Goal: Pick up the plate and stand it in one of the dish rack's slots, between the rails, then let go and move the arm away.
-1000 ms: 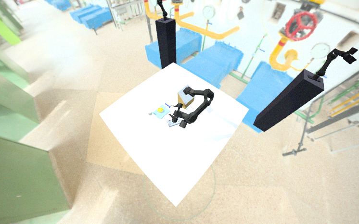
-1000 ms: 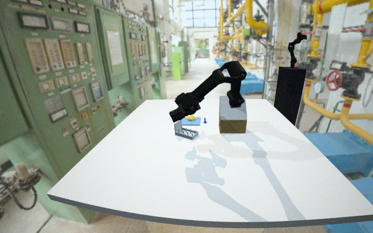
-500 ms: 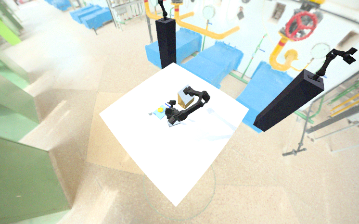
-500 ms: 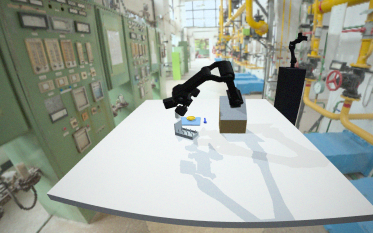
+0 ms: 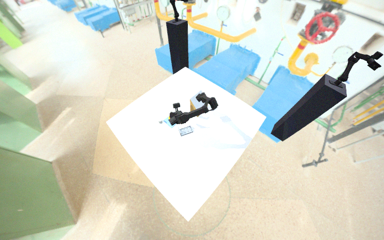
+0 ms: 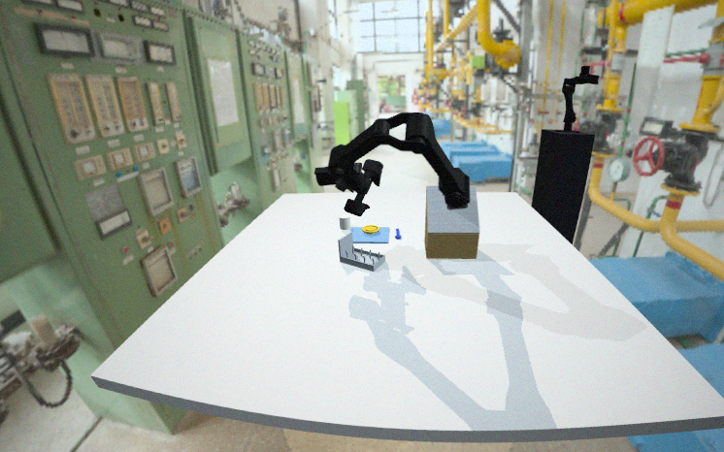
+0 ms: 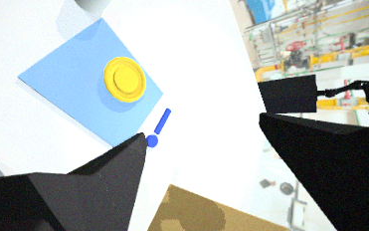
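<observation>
Right now the yellow plate is 20 mm ahead of my gripper tip, 70 mm to the right of it and 150 mm below it. Round my gripper tip: blue utensil 90 mm behind, 40 mm to the right, 170 mm below; grey dish rack 40 mm ahead, 150 mm to the left, 150 mm below; light blue mat 20 mm ahead, 50 mm to the right, 170 mm below.
</observation>
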